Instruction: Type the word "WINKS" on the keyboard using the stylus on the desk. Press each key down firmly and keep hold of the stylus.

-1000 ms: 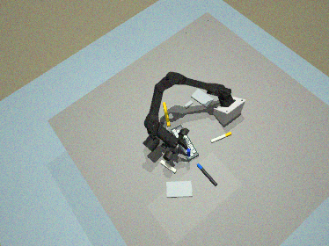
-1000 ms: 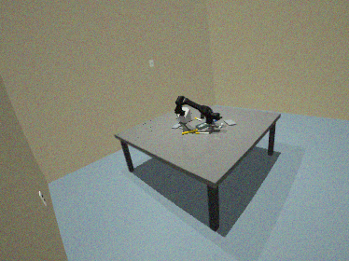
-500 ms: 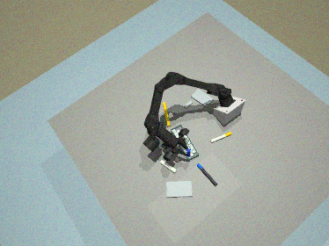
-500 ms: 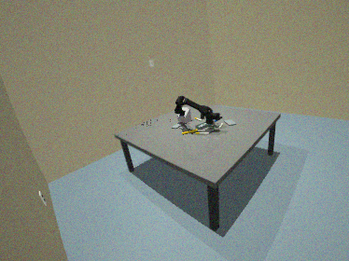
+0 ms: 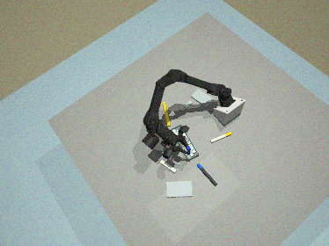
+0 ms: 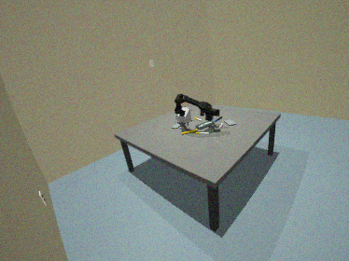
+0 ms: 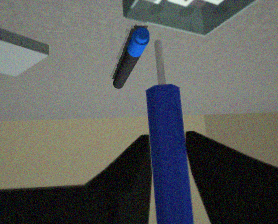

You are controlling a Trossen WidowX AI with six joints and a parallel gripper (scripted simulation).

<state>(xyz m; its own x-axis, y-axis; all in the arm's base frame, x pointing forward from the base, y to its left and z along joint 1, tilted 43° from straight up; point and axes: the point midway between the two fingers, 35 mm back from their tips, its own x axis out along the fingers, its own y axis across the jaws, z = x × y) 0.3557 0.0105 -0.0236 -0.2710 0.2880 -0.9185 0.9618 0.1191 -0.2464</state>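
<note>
Now: gripper tip 270 mm to the left of the yellow pen, 90 mm past it and 90 mm above it. Also, from my gripper tip: grey stylus tip 50 mm below; then blue stylus 10 mm below; then white stick 110 mm ahead, 90 mm below, 40 mm to the right.
</note>
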